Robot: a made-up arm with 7 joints. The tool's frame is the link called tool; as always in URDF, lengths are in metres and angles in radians.
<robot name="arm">
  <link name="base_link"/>
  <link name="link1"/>
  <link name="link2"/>
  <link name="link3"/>
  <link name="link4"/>
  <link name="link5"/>
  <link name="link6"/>
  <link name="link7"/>
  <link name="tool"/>
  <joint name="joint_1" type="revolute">
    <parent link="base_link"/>
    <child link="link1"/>
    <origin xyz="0.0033 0.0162 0.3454" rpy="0 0 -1.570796"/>
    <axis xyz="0 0 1"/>
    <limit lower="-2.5" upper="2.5"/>
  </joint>
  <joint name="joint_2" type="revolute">
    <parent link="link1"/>
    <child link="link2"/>
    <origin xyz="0.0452 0.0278 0.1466" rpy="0 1.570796 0"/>
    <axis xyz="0 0 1"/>
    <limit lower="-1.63" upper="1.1"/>
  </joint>
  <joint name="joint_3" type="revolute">
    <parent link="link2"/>
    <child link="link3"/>
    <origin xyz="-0.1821 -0.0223 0.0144" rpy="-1.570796 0 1.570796"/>
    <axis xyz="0 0 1"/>
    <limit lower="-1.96" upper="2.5"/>
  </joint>
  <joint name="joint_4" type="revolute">
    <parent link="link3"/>
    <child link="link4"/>
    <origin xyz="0.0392 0.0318 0.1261" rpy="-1.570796 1.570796 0"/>
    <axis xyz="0 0 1"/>
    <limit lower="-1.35" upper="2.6"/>
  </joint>
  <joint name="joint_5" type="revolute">
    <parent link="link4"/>
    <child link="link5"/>
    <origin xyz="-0.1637 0.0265 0.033" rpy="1.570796 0 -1.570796"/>
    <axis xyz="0 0 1"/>
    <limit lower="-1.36" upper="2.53"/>
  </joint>
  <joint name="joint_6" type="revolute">
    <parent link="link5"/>
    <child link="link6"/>
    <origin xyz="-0.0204 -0.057 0.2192" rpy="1.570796 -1.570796 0"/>
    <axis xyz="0 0 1"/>
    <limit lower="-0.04" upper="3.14"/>
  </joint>
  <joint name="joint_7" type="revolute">
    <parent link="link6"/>
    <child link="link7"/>
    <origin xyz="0.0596 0.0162 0.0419" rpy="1.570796 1.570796 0"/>
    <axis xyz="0 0 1"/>
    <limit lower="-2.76" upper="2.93"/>
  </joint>
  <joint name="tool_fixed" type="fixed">
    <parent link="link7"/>
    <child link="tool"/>
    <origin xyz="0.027 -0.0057 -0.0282" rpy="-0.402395 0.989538 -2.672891"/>
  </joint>
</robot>
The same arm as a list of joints. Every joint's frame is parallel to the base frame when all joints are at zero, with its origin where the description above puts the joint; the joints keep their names.
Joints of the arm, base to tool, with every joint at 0 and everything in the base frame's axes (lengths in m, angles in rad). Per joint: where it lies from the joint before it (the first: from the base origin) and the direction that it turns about. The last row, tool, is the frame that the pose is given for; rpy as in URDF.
joint_1: axis 0 0 1 xyz 0.0033 0.0162 0.3454
joint_2: axis 0 -1 0 xyz 0.0278 -0.0452 0.1466
joint_3: axis 0 0 1 xyz -0.0223 -0.0144 0.1821
joint_4: axis 0 1 0 xyz 0.0392 0.0318 0.1261
joint_5: axis 0 0 1 xyz -0.0265 0.033 0.1637
joint_6: axis 0 -1 0 xyz -0.0204 -0.057 0.2192
joint_7: axis 1 0 0 xyz -0.0162 -0.0419 0.0596
tool: xyz -0.0282 0.027 -0.0057 rpy -2.3735 0.2506 -2.6114
Joint limits (rad, base to tool): -2.5..2.5 -1.63..1.1 -1.96..2.5 -1.35..2.6 -1.36..2.53 -0.04..3.14 -2.76..2.93

